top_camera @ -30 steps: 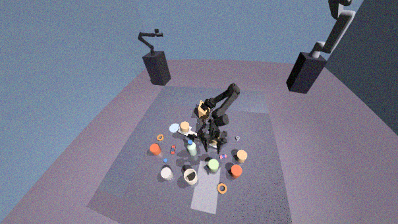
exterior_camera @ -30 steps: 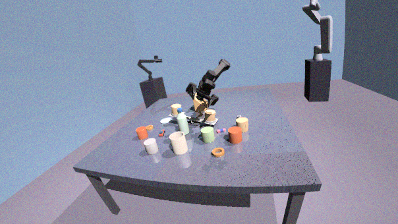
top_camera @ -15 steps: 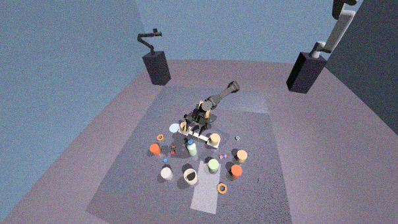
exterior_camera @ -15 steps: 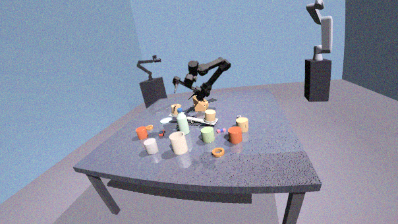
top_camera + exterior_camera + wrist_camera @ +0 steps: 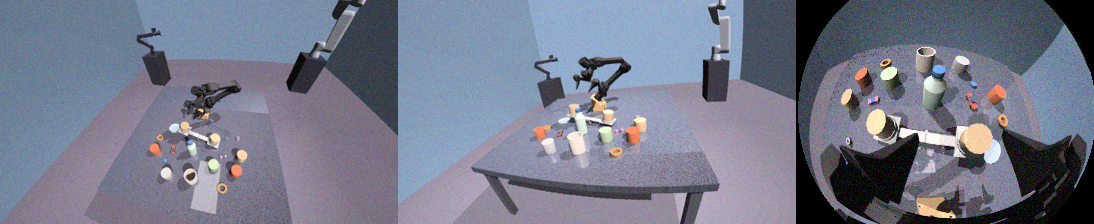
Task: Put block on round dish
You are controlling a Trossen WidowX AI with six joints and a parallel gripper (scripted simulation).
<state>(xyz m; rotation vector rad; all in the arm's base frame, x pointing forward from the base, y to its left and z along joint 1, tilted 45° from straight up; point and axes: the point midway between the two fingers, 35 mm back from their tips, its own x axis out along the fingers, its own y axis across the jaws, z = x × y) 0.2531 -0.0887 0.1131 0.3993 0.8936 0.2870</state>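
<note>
The tan cup is 19 cm to the left of my gripper tip, 18 cm below it and 4 cm ahead of it. The rest, counted from my gripper tip: light blue round dish 23 cm below, 22 cm to the right, 1 cm behind; small balance 20 cm below, 3 cm to the left, 3 cm ahead; pale green block 20 cm below, 16 cm to the left, 3 cm ahead.
</note>
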